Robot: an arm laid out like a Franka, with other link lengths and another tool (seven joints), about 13 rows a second.
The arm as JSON. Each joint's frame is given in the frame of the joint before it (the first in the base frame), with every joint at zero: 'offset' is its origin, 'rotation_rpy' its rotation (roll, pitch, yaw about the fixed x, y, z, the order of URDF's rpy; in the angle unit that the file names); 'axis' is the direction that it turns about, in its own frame. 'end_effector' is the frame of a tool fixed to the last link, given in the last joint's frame.
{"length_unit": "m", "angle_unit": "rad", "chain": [
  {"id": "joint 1", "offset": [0.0, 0.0, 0.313], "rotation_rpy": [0.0, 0.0, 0.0], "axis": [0.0, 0.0, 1.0]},
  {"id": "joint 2", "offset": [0.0, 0.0, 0.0], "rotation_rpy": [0.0, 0.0, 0.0], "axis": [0.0, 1.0, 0.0]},
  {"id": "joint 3", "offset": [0.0, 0.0, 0.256], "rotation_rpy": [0.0, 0.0, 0.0], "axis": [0.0, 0.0, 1.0]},
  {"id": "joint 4", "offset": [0.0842, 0.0, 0.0], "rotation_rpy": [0.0, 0.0, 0.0], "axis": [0.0, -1.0, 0.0]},
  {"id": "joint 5", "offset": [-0.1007, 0.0, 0.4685], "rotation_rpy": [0.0, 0.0, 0.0], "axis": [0.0, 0.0, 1.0]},
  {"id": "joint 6", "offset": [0.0, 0.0, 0.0], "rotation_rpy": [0.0, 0.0, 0.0], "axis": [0.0, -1.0, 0.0]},
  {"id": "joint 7", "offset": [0.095, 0.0, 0.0], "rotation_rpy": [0.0, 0.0, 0.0], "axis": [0.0, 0.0, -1.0]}
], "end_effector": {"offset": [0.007, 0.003, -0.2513], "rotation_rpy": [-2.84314, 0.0, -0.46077]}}
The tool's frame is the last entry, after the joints.
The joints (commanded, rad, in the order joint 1, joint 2, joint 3, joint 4, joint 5, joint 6, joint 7), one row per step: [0.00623 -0.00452 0.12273 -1.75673 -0.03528 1.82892 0.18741]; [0.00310 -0.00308 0.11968 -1.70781 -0.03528 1.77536 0.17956]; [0.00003 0.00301 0.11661 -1.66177 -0.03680 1.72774 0.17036]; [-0.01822 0.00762 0.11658 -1.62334 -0.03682 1.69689 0.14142]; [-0.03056 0.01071 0.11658 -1.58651 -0.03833 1.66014 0.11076]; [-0.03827 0.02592 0.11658 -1.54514 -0.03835 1.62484 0.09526]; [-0.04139 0.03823 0.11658 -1.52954 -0.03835 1.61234 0.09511]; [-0.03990 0.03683 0.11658 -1.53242 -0.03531 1.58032 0.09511]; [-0.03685 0.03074 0.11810 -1.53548 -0.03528 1.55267 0.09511]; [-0.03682 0.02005 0.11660 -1.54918 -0.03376 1.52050 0.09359]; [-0.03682 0.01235 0.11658 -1.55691 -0.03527 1.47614 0.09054]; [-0.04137 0.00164 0.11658 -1.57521 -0.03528 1.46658 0.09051]
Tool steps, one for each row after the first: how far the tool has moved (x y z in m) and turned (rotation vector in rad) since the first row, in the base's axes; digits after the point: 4 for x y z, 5 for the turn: [-0.0018 -0.0047 0.0219 -0.00148 0.00617 -0.00022]; [-0.0035 -0.0097 0.0395 -0.00402 0.01384 0.00128]; [-0.0026 -0.0221 0.0556 -0.00530 0.01170 0.01071]; [-0.0046 -0.0310 0.0709 -0.00893 0.01544 0.02762]; [-0.0051 -0.0366 0.0808 -0.00881 0.02502 0.03405]; [-0.0044 -0.0389 0.0802 -0.00788 0.03423 0.03064]; [-0.0130 -0.0379 0.0760 -0.00704 0.06783 0.03125]; [-0.0213 -0.0355 0.0754 -0.00936 0.09237 0.03497]; [-0.0325 -0.0369 0.0716 -0.01125 0.12762 0.03410]; [-0.0459 -0.0384 0.0685 -0.01633 0.17190 0.03558]; [-0.0521 -0.0416 0.0645 -0.01819 0.18905 0.03068]
